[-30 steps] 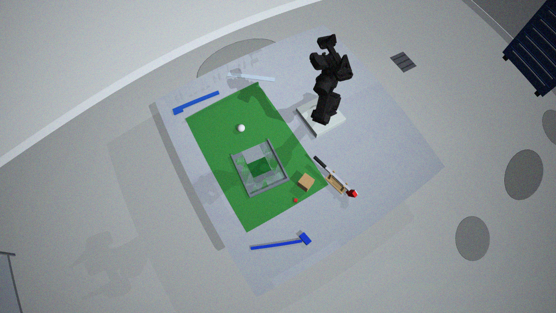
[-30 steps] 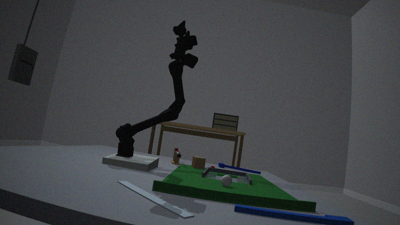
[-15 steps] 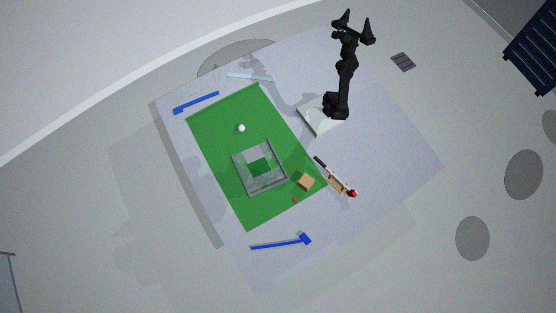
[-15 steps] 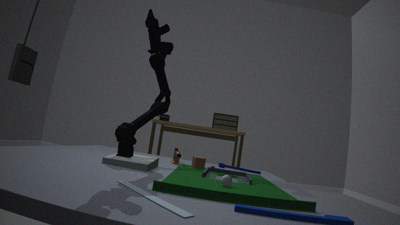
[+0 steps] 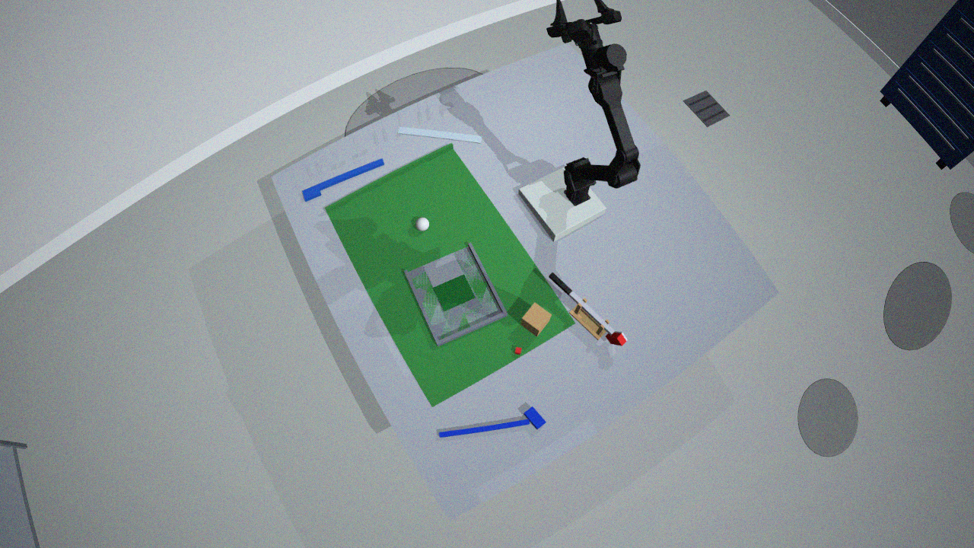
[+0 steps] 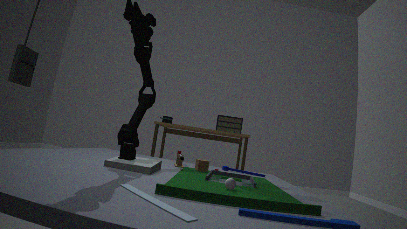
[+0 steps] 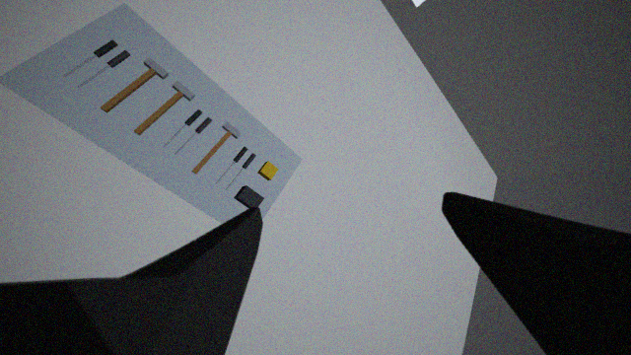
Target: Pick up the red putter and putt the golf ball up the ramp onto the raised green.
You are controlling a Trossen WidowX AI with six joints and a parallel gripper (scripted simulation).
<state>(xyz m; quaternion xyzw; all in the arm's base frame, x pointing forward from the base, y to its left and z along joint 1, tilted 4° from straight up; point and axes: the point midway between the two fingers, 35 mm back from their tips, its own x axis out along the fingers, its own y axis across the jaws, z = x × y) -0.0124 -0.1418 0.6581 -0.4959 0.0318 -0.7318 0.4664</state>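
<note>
Right now the red putter is 220 mm ahead of my gripper tip, 560 mm to the left of it and 650 mm below it. Round my gripper tip: red marker: 450 mm ahead, 550 mm to the left, 690 mm below; tan box: 360 mm ahead, 500 mm to the left, 670 mm below; white golf ball: 510 mm ahead, 70 mm to the left, 680 mm below.
</note>
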